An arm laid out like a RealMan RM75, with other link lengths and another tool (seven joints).
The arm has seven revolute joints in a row. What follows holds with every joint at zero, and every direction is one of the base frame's. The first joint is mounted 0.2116 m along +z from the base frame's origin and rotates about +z. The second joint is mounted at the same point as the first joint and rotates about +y. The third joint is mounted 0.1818 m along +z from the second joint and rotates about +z. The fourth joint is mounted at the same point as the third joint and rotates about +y. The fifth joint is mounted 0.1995 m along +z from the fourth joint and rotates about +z. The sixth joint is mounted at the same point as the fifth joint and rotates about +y. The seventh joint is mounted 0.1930 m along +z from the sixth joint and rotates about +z. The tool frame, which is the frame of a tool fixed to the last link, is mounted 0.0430 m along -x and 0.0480 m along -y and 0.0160 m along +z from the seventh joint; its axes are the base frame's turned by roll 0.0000, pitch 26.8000 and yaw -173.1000 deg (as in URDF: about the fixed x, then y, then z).
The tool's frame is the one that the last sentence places.
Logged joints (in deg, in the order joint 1, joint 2, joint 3, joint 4, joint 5, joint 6, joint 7), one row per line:
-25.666, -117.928, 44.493, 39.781, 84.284, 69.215, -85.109
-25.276, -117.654, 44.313, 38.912, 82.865, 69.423, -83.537
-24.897, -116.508, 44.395, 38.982, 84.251, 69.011, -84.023
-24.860, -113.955, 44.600, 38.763, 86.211, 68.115, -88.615
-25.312, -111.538, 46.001, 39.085, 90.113, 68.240, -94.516
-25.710, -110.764, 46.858, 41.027, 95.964, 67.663, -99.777
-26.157, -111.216, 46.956, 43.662, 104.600, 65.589, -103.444
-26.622, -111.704, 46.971, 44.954, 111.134, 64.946, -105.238
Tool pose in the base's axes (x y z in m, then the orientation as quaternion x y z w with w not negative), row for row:
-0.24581, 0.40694, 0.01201, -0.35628, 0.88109, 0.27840, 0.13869
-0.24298, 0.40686, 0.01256, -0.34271, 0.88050, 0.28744, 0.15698
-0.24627, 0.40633, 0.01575, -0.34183, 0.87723, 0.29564, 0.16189
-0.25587, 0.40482, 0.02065, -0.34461, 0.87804, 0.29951, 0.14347
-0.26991, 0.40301, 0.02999, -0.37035, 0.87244, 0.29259, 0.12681
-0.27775, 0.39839, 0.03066, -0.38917, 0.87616, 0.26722, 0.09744
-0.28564, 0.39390, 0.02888, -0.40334, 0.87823, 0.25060, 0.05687
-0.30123, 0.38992, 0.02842, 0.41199, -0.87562, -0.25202, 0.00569
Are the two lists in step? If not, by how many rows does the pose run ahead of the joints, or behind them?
The pose runs 1 row behind the joints: the pose in row i belongs to the joints in row i - 1.
